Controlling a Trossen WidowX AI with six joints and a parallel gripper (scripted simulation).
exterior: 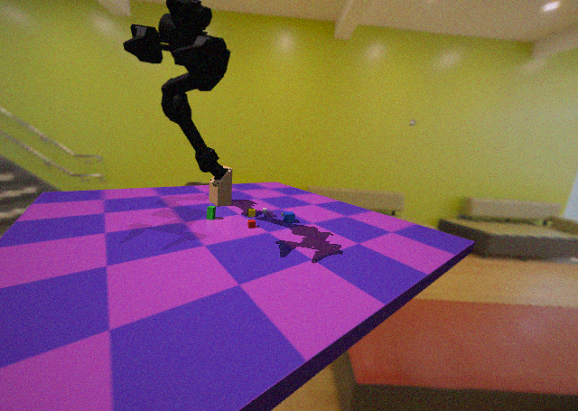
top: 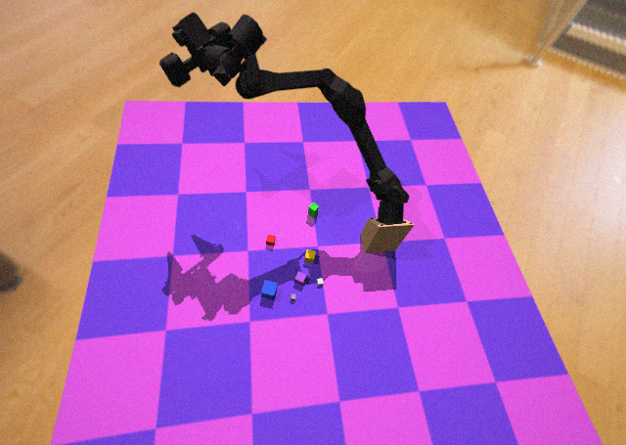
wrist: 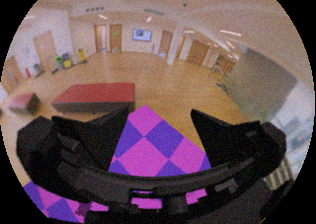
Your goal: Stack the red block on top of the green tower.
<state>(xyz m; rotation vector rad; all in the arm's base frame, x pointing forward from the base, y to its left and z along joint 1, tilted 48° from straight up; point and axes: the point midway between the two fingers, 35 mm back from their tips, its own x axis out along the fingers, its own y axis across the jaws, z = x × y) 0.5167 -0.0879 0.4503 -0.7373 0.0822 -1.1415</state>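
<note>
My gripper tip is now 16 cm past the red block, 35 cm to the right of it and 42 cm above it. Round my gripper tip: purple block 22 cm behind, 49 cm to the left, 42 cm below; then yellow block 26 cm behind, 43 cm to the left, 42 cm below; then blue block 12 cm behind, 51 cm to the left, 42 cm below.
</note>
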